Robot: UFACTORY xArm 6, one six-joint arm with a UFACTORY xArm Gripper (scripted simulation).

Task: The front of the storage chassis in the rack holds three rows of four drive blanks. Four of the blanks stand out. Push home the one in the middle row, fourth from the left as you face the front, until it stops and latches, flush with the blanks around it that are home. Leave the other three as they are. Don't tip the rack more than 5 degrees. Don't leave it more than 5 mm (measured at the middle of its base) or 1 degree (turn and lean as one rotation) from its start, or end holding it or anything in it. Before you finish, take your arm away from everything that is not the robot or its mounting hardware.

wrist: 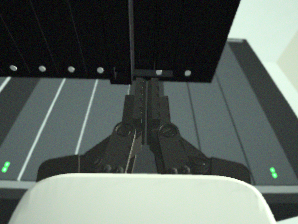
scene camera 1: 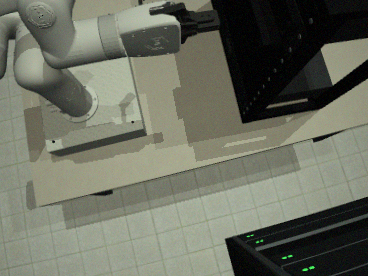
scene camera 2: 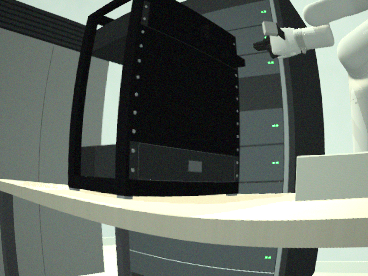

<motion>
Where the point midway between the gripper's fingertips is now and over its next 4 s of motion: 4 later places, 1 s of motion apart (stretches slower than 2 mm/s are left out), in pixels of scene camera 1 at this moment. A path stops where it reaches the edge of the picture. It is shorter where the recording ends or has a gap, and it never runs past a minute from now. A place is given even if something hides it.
My gripper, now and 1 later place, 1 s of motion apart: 218, 19; 153, 31
</motion>
